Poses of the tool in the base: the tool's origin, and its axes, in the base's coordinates. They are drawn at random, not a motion.
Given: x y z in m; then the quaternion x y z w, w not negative.
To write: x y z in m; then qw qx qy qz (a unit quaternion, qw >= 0). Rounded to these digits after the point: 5 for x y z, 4 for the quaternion.
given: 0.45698 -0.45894 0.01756 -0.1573 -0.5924 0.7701 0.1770
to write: 0.45698 -0.45894 0.01756 0.1770 -0.1573 -0.5924 0.7701
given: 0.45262 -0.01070 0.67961 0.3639 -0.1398 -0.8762 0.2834
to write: 0.45262 -0.01070 0.67961 0.2834 0.3639 -0.1398 -0.8762
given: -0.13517 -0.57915 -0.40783 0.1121 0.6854 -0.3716 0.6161
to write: -0.13517 -0.57915 -0.40783 0.6161 0.1121 0.6854 -0.3716
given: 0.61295 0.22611 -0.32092 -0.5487 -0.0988 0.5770 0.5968
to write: 0.61295 0.22611 -0.32092 0.5968 -0.5487 -0.0988 0.5770
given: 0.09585 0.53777 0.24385 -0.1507 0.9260 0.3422 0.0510
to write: 0.09585 0.53777 0.24385 0.0510 -0.1507 0.9260 0.3422
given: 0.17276 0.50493 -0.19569 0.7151 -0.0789 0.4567 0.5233
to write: 0.17276 0.50493 -0.19569 0.5233 0.7151 -0.0789 0.4567
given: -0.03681 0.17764 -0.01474 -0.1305 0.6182 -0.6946 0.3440
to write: -0.03681 0.17764 -0.01474 0.3440 -0.1305 0.6182 -0.6946
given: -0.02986 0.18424 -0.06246 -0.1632 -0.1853 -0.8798 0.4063
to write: -0.02986 0.18424 -0.06246 0.4063 -0.1632 -0.1853 -0.8798
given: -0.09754 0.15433 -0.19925 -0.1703 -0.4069 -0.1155 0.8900
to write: -0.09754 0.15433 -0.19925 0.8900 -0.1703 -0.4069 -0.1155
